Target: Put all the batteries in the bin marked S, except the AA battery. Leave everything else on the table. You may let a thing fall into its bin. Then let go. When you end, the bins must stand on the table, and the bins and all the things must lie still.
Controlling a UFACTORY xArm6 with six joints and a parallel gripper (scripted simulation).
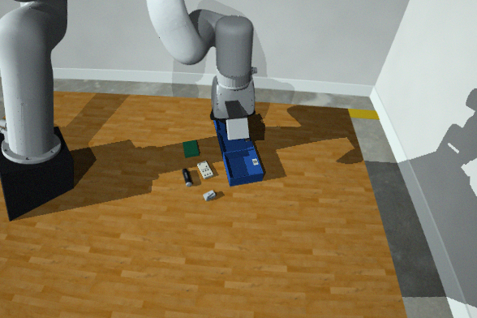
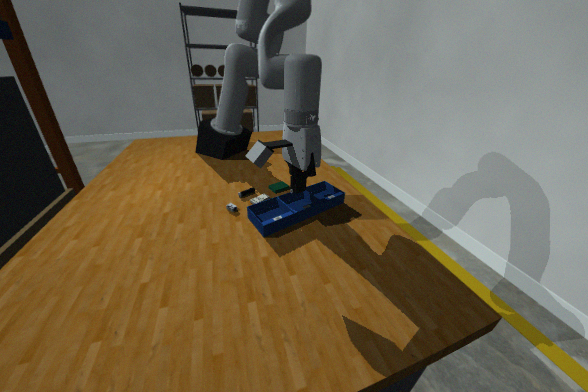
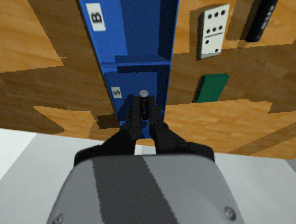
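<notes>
Right now the long blue bin is 10 mm ahead of my hand and 60 mm below it. Also, from my hand: grey-white block: 20 mm behind, 170 mm to the right, 70 mm below; then white domino: 50 mm behind, 100 mm to the right, 70 mm below; then green block: 110 mm behind, 40 mm to the right, 70 mm below.
</notes>
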